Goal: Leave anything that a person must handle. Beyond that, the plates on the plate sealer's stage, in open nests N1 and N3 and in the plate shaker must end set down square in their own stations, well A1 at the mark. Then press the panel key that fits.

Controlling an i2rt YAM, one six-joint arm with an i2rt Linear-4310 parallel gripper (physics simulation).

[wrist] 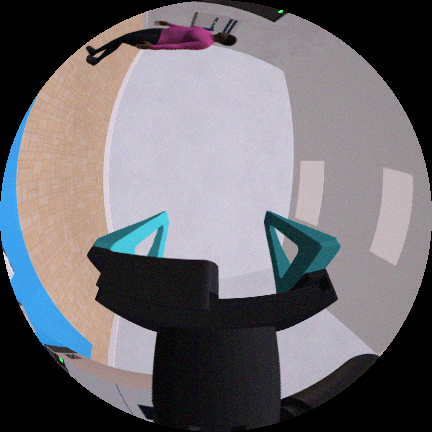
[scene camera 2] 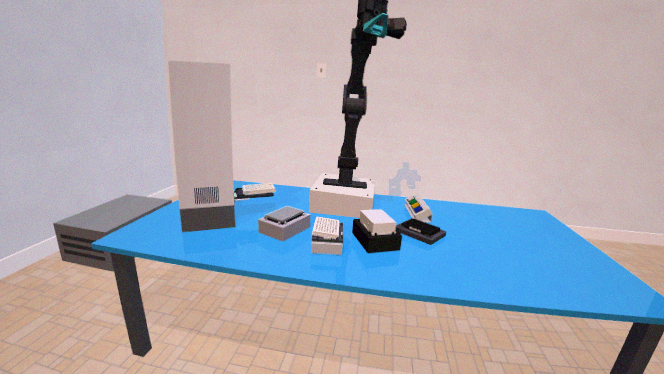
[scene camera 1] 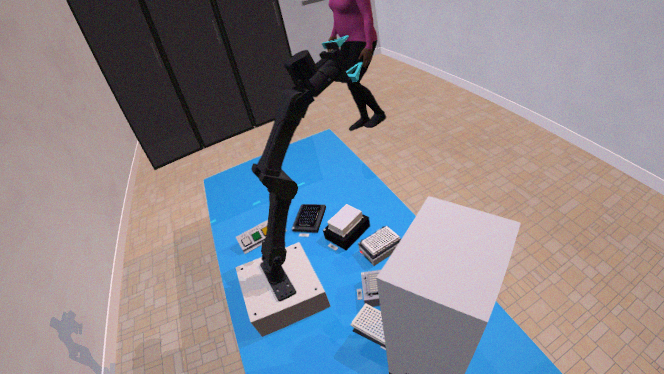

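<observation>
My gripper (scene camera 1: 355,50) (wrist: 215,216) is open and empty, raised high above the table. A white well plate (scene camera 1: 380,240) (scene camera 2: 327,226) rests on a light station with a dark top. A plain white block-like piece (scene camera 1: 345,219) (scene camera 2: 378,221) sits on a black station. A black well plate (scene camera 1: 309,216) (scene camera 2: 422,227) lies in a low dark station. A grey station (scene camera 2: 284,226) holds a plate (scene camera 1: 372,284) (scene camera 2: 285,215). Another white plate (scene camera 1: 369,320) (scene camera 2: 258,188) lies over a dark base. The key panel (scene camera 1: 246,241) (scene camera 2: 418,207) has coloured keys. Station names and A1 marks are unreadable.
A tall grey cabinet (scene camera 1: 450,255) (scene camera 2: 202,135) stands on the blue table (scene camera 1: 330,155) (scene camera 2: 500,260) and hides part of the plates in scene camera 1. A person in pink (scene camera 1: 353,20) (wrist: 185,37) stands beyond the table. The arm rises from a white base box (scene camera 1: 295,310) (scene camera 2: 341,200).
</observation>
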